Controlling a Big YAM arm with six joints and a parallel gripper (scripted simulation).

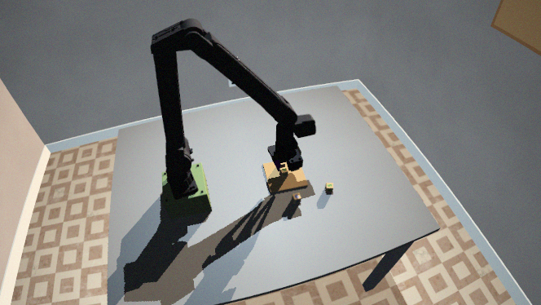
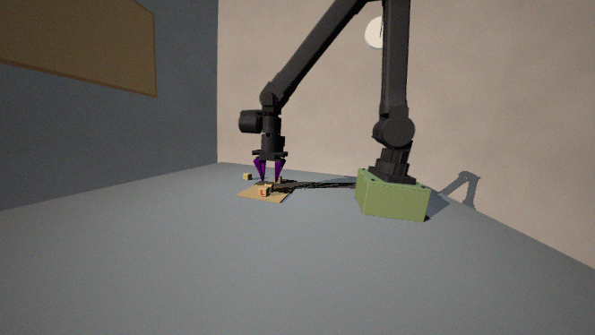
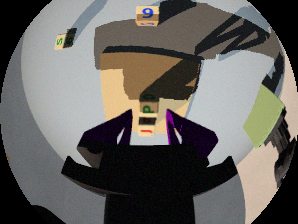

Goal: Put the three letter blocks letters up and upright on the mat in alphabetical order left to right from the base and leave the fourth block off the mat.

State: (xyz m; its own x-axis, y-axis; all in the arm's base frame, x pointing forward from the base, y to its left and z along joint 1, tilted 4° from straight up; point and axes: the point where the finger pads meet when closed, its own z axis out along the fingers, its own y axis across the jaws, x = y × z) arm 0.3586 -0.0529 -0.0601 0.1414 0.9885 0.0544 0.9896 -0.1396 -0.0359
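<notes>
The block lies 3 cm below my hand. Round my hand: tan mat 1 cm ahead, 4 cm below.
</notes>
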